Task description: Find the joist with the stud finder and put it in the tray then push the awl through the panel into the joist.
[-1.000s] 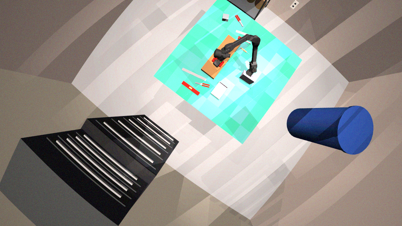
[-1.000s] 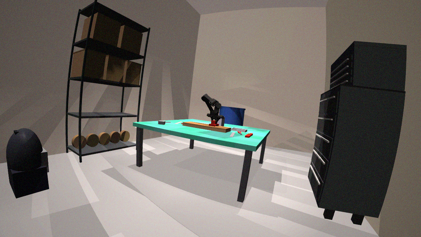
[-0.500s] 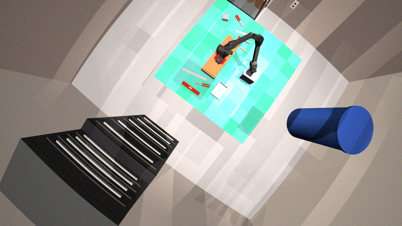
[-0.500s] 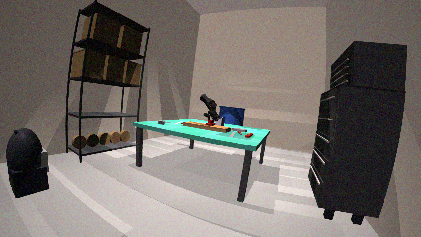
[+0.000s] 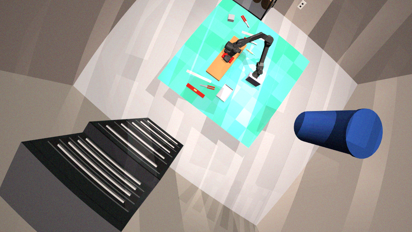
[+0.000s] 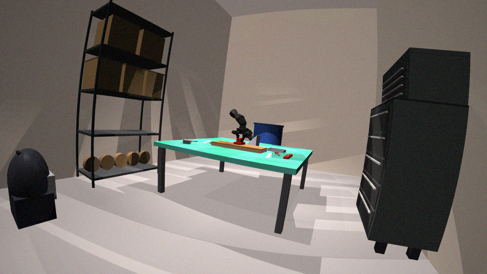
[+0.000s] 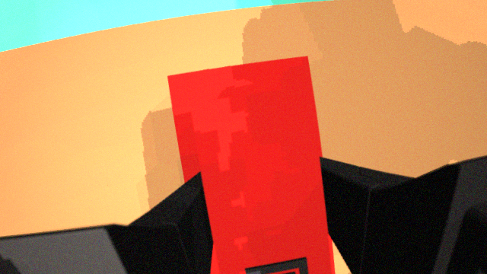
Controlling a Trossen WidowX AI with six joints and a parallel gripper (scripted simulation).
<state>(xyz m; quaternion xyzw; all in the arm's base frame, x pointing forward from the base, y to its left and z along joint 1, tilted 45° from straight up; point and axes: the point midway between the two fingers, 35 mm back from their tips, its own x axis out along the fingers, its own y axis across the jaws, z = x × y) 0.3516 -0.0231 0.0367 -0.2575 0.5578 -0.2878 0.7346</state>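
My gripper tip is now 35 cm to the right of the white tray, 17 cm past it and 5 cm above it. The rest, counted from my gripper tip: awl: 22 cm behind, 21 cm to the right, 6 cm below; then red stud finder: 2 cm behind, 2 cm above; then red level: 48 cm to the left, 13 cm ahead, 5 cm below.
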